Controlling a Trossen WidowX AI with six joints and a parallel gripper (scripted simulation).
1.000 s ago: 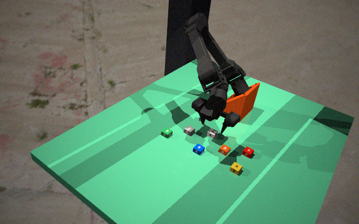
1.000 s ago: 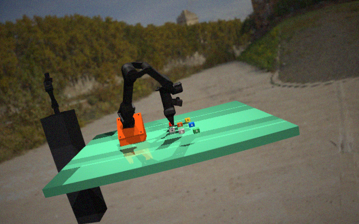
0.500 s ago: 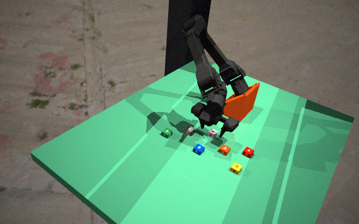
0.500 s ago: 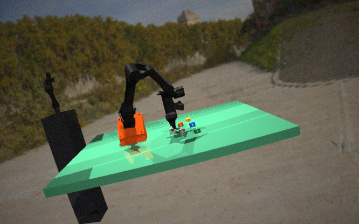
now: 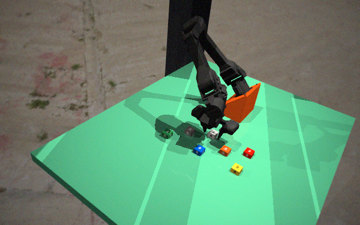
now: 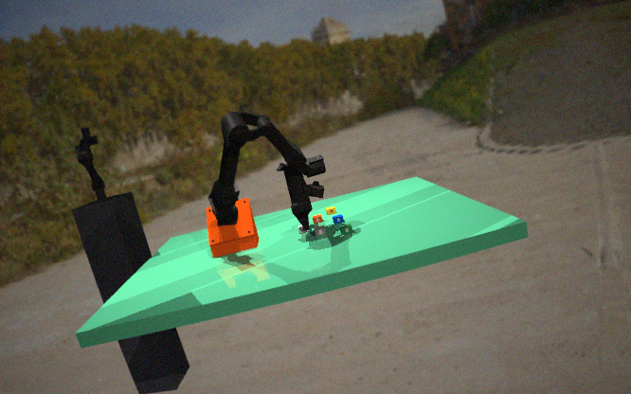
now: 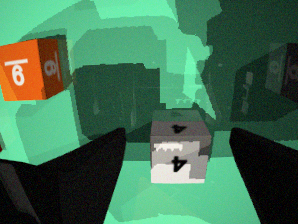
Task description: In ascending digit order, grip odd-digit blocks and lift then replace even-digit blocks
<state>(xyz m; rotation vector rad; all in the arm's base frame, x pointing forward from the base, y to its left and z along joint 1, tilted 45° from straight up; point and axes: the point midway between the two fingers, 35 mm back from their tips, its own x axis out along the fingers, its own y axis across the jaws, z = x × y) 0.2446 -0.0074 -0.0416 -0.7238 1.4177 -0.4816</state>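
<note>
Now: gripper tip 50 mm short of the grey block and 80 mm to the left of it. Round my gripper tip: blue block (100 mm ahead, 20 mm to the left); then orange block (30 mm ahead, 90 mm to the left); then white block (10 mm behind).
</note>
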